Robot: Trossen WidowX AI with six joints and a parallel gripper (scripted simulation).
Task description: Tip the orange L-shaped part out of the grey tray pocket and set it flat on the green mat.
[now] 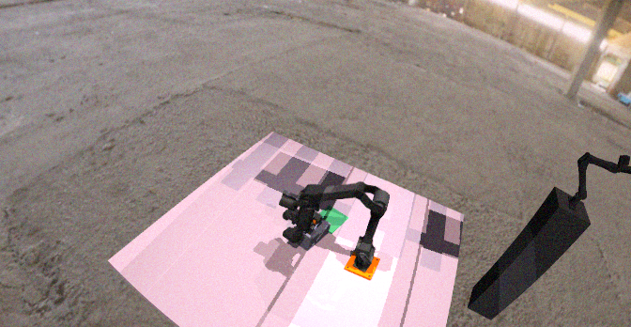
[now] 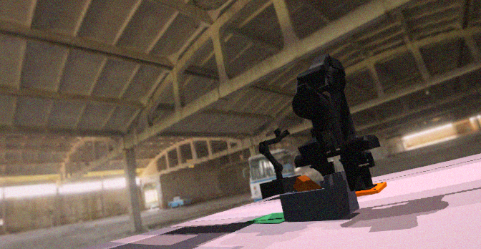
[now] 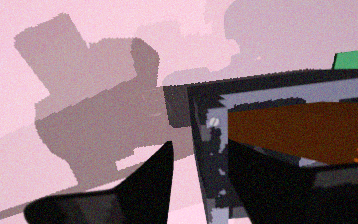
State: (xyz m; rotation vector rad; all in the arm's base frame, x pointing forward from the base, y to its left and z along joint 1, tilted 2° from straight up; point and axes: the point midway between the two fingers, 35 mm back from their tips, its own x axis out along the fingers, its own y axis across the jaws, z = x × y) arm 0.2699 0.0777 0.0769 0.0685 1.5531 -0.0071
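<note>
Right now my gripper tip is 10 mm past the orange L-shaped part and 50 mm to the left of it. Also, from my gripper tip: green mat (20 mm behind, 230 mm to the right, 60 mm below).
</note>
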